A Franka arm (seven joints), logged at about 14 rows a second.
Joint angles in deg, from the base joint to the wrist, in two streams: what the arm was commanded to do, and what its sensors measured. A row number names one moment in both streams.
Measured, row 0: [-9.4 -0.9 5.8 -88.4 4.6 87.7 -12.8]
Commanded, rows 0 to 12: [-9.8 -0.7 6.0 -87.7 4.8 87.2 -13.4]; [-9.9 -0.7 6.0 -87.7 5.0 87.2 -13.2]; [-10.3 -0.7 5.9 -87.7 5.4 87.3 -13.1]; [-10.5 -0.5 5.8 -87.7 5.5 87.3 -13.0]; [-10.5 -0.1 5.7 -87.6 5.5 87.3 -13.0]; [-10.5 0.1 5.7 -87.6 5.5 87.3 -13.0]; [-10.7 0.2 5.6 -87.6 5.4 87.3 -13.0]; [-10.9 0.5 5.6 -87.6 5.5 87.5 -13.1]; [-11.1 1.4 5.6 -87.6 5.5 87.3 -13.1]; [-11.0 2.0 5.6 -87.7 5.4 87.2 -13.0]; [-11.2 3.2 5.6 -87.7 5.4 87.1 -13.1]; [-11.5 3.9 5.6 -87.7 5.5 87.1 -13.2]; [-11.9 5.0 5.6 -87.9 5.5 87.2 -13.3]
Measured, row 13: [-10.4 3.0 5.2 -88.5 4.6 87.7 -12.8]
